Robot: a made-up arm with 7 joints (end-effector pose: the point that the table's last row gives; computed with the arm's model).
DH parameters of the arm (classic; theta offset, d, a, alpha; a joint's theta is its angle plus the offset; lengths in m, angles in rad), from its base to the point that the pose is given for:
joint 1: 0 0.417 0 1.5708
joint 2: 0 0.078 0 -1.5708
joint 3: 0 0.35 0.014 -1.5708
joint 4: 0 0.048 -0.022 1.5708
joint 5: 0 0.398 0 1.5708
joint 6: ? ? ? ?
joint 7: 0 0.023 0 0
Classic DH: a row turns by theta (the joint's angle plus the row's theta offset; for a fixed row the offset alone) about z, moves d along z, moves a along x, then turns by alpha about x.
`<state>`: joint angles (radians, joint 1 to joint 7).
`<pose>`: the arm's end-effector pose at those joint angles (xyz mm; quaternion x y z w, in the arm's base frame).
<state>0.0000 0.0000 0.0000 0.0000 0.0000 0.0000 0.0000</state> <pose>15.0 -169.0 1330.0 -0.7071 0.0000 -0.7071 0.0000</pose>
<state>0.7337 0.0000 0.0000 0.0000 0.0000 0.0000 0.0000</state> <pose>124.3 -115.5 1330.0 -0.6601 -0.2536 -0.6601 0.2536</pose>
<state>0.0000 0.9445 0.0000 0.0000 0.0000 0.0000 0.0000</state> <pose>-730.9 -169.0 964.3 -0.3081 0.0000 -0.9514 0.0000</pose>
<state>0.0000 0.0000 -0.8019 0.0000 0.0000 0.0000 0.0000</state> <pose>-55.0 -152.1 1330.0 0.6510 -0.2760 0.6510 0.2760</pose>
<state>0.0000 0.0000 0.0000 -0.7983 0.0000 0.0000 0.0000</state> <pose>-388.5 -169.0 1160.6 -0.3767 0.0000 -0.9263 0.0000</pose>
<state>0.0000 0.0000 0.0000 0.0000 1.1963 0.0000 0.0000</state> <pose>129.8 -59.4 1330.0 -0.5843 -0.3982 -0.5843 0.3982</pose>
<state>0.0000 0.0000 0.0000 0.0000 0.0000 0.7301 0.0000</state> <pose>-100.9 -169.0 1303.3 -0.4081 0.0000 -0.9129 0.0000</pose>
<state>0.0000 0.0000 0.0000 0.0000 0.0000 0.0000 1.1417</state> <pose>15.0 -169.0 1330.0 -0.5950 0.3821 -0.5950 0.3821</pose>
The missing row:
joint 6: 1.5708 0.139 0.165 1.5708
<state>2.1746 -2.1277 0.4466 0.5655 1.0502 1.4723 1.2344</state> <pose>-159.1 424.4 -218.9 -0.9389 0.1945 0.2817 0.0347</pose>
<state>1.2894 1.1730 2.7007 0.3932 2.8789 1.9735 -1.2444</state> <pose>-121.7 -688.5 343.7 -0.1306 -0.7868 0.5186 0.3081</pose>
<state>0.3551 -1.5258 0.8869 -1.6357 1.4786 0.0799 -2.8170</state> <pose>554.2 -307.7 822.5 -0.2049 0.2116 0.8378 0.4598</pose>
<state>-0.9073 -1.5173 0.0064 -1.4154 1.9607 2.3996 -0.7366</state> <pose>252.3 -481.2 696.2 0.2314 0.3560 -0.8967 0.1248</pose>
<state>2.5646 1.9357 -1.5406 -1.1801 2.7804 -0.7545 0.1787</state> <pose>191.7 -620.0 450.3 -0.0083 -0.4642 -0.7548 0.4635</pose>
